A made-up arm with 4 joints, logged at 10 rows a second.
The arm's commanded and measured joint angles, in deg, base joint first. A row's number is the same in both.
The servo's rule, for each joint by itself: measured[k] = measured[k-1] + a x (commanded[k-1-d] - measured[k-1]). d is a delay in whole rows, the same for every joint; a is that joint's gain. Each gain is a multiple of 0.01, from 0.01 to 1. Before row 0 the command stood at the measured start. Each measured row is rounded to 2 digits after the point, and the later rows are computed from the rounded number. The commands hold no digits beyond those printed.
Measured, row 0: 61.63, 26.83, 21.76, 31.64
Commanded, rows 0 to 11: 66.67, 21.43, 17.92, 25.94; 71.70, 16.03, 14.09, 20.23; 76.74, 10.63, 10.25, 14.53; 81.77, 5.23, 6.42, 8.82; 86.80, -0.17, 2.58, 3.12; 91.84, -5.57, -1.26, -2.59; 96.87, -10.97, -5.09, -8.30; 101.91, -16.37, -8.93, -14.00; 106.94, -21.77, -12.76, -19.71; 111.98, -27.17, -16.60, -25.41; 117.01, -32.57, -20.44, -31.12; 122.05, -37.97, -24.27, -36.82
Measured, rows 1 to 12: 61.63, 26.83, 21.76, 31.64; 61.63, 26.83, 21.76, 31.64; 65.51, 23.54, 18.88, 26.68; 70.28, 18.96, 15.29, 21.07; 75.25, 13.88, 11.51, 15.38; 80.27, 8.60, 7.69, 9.67; 85.30, 3.25, 3.86, 3.97; 90.34, -2.13, 0.02, -1.74; 95.37, -7.52, -3.81, -7.45; 100.41, -12.92, -7.65, -13.15; 105.44, -18.32, -11.48, -18.86; 110.48, -23.72, -15.32, -24.56
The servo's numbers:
d 2
a 0.77 0.61 0.75 0.87

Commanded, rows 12 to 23: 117.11, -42.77, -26.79, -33.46; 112.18, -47.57, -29.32, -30.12; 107.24, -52.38, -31.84, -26.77; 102.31, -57.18, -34.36, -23.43; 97.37, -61.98, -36.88, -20.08; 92.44, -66.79, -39.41, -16.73; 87.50, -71.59, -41.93, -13.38; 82.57, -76.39, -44.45, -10.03; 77.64, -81.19, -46.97, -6.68; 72.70, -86.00, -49.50, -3.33; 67.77, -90.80, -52.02, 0.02; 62.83, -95.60, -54.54, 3.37
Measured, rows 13 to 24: 115.51, -29.12, -19.16, -30.27; 120.55, -34.52, -22.99, -35.97; 117.90, -39.55, -25.84, -33.79; 113.50, -44.44, -28.45, -30.60; 108.68, -49.28, -30.99, -27.27; 103.78, -54.10, -33.52, -23.93; 98.84, -58.91, -36.04, -20.58; 93.91, -63.72, -38.57, -17.23; 88.97, -68.52, -41.09, -13.88; 84.04, -73.32, -43.61, -10.53; 79.11, -78.12, -46.13, -7.18; 74.17, -82.93, -48.66, -3.83
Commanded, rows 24 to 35: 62.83, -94.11, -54.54, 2.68; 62.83, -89.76, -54.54, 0.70; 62.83, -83.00, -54.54, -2.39; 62.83, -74.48, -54.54, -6.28; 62.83, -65.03, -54.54, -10.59; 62.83, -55.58, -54.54, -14.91; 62.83, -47.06, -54.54, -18.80; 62.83, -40.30, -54.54, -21.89; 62.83, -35.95, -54.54, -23.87; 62.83, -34.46, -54.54, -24.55; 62.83, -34.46, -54.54, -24.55; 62.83, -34.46, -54.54, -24.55
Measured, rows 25 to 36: 69.24, -87.73, -51.18, -0.48; 64.30, -92.53, -53.70, 2.87; 63.17, -93.49, -54.33, 2.70; 62.91, -91.21, -54.49, 0.96; 62.85, -86.20, -54.53, -1.95; 62.83, -79.05, -54.54, -5.72; 62.83, -70.50, -54.54, -9.96; 62.83, -61.40, -54.54, -14.27; 62.83, -52.65, -54.54, -18.21; 62.83, -45.12, -54.54, -21.41; 62.83, -39.53, -54.54, -23.55; 62.83, -36.44, -54.54, -24.42
